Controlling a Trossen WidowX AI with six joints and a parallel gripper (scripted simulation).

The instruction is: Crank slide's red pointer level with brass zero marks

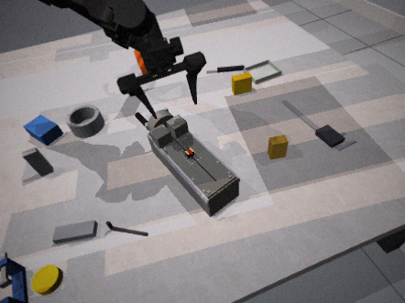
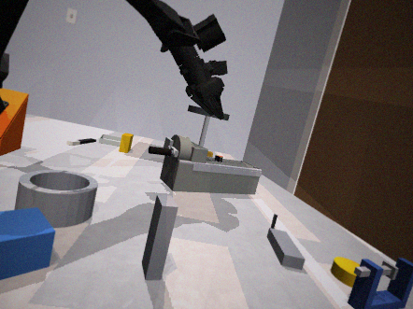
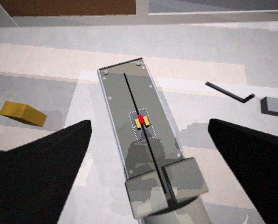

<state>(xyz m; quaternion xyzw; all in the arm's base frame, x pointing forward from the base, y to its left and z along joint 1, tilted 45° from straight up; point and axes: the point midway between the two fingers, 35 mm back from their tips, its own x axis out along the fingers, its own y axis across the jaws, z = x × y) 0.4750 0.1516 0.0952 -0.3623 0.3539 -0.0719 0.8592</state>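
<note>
The dark crank handle is 120 mm behind my gripper tip, 100 mm below it and 90 mm to the right of it. Round my gripper tip: black hex key: 190 mm to the right, 180 mm below, 140 mm ahead; then yellow disc: 330 mm to the right, 200 mm ahead, 180 mm below; then red pointer: 110 mm below, 40 mm ahead, 10 mm to the left.
</note>
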